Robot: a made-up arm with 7 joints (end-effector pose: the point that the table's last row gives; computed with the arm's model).
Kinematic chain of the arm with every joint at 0, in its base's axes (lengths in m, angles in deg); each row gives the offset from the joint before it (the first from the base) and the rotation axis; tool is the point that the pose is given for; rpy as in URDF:
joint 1: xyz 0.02 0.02 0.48 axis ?
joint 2: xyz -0.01 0 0 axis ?
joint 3: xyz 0.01 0 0.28 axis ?
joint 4: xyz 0.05 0 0 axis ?
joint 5: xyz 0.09 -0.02 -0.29 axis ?
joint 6: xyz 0 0.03 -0.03 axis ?
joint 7: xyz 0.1 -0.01 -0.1 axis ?
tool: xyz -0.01 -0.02 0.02 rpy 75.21 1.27 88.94
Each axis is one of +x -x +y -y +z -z.
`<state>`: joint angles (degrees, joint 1 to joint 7).
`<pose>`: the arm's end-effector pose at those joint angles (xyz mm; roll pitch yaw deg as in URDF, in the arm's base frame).
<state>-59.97 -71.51 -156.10 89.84 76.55 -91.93 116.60</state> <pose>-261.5 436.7 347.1 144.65 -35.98 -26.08</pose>
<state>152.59 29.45 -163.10 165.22 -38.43 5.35 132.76</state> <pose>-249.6 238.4 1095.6 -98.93 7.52 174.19</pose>
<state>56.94 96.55 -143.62 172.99 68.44 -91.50 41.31</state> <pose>219.4 510.1 421.8 -36.86 44.68 -142.71</pose>
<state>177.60 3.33 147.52 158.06 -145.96 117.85 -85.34</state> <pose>-61.7 -69.1 1186.9 105.32 76.97 26.10</pose>
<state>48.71 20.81 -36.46 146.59 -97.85 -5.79 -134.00</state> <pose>354.2 324.7 977.9 -130.16 -50.79 -117.47</pose>
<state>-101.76 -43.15 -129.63 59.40 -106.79 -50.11 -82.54</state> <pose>-242.5 285.4 535.0 143.78 63.65 94.27</pose>
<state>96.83 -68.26 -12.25 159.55 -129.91 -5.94 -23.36</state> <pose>58.5 -527.8 892.5 -62.13 -11.84 18.40</pose>
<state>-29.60 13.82 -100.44 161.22 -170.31 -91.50 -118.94</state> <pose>30.9 -96.6 943.7 15.44 -46.31 -58.39</pose>
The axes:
joint 1: +z
joint 2: +y
joint 3: +z
joint 4: -y
joint 5: -z
joint 6: +y
joint 7: -z

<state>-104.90 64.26 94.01 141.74 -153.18 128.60 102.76</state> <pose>-18.7 -613.7 670.0 11.31 -21.57 -108.29</pose>
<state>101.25 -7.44 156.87 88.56 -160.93 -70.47 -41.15</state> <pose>-17.6 -304.8 702.6 93.78 6.54 -154.68</pose>
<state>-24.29 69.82 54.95 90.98 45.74 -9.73 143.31</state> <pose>650.0 78.2 353.2 102.65 50.91 -105.76</pose>
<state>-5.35 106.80 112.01 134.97 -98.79 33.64 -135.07</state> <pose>688.5 255.0 433.1 111.27 54.85 -90.47</pose>
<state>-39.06 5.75 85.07 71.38 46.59 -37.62 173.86</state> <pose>404.0 235.6 844.1 173.72 43.52 -64.40</pose>
